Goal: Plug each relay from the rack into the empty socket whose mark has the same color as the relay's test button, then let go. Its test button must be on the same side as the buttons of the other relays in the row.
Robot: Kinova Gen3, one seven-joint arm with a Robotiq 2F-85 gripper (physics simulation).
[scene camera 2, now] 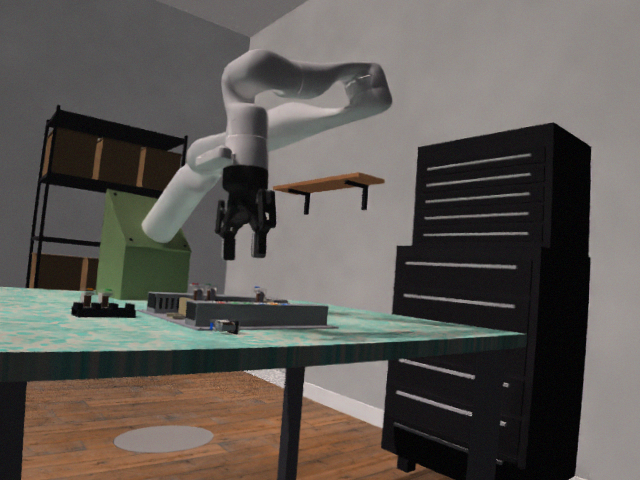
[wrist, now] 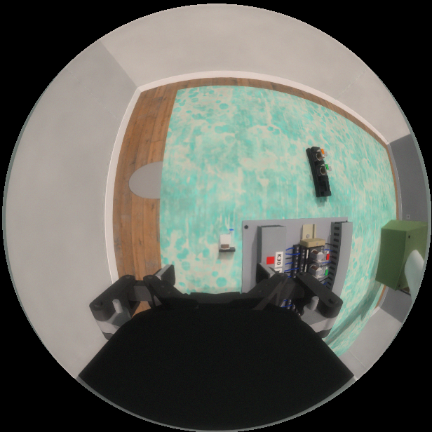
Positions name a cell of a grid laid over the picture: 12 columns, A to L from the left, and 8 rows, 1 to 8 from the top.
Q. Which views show the gripper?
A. Scene camera 2 and the wrist view: all of them.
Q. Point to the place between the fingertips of the gripper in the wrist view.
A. At F6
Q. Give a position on a grey panel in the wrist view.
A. I5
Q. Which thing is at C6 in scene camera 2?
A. A black rack.
